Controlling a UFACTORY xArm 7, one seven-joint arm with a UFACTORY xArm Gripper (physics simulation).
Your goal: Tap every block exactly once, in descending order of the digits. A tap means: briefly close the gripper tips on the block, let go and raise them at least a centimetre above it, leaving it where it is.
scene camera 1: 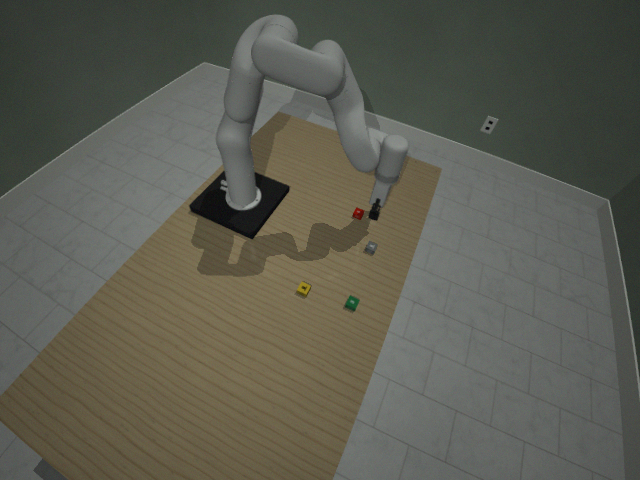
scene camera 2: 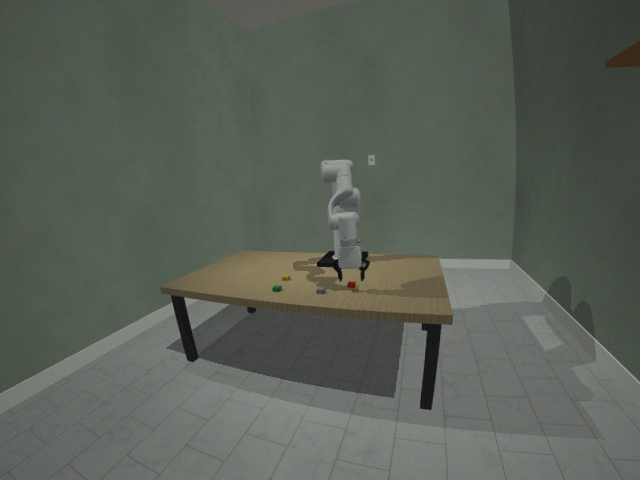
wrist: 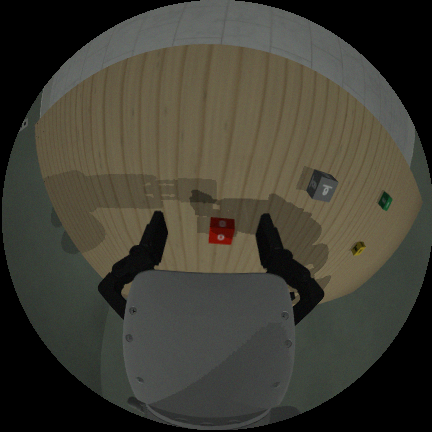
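My gripper (scene camera 1: 374, 212) (scene camera 2: 351, 279) (wrist: 211, 222) is open and empty, above the table. In the wrist view a red block (scene camera 1: 358, 213) (scene camera 2: 351, 284) (wrist: 221, 231) lies between and below the open fingers, apart from both. A grey block (scene camera 1: 371, 248) (scene camera 2: 321, 290) (wrist: 322, 186) lies to the right in the wrist view, with a light digit too small to read surely. A green block (scene camera 1: 352, 302) (scene camera 2: 277, 288) (wrist: 385, 201) and a yellow block (scene camera 1: 303, 288) (scene camera 2: 285, 277) (wrist: 358, 248) lie farther right. Their digits are too small to tell.
The wooden table (scene camera 1: 206, 372) (scene camera 2: 403, 297) (wrist: 210, 100) carries the blocks. The arm stands on a black base plate (scene camera 1: 268, 193) at the back in scene camera 2's view. The arm's shadow falls on the table.
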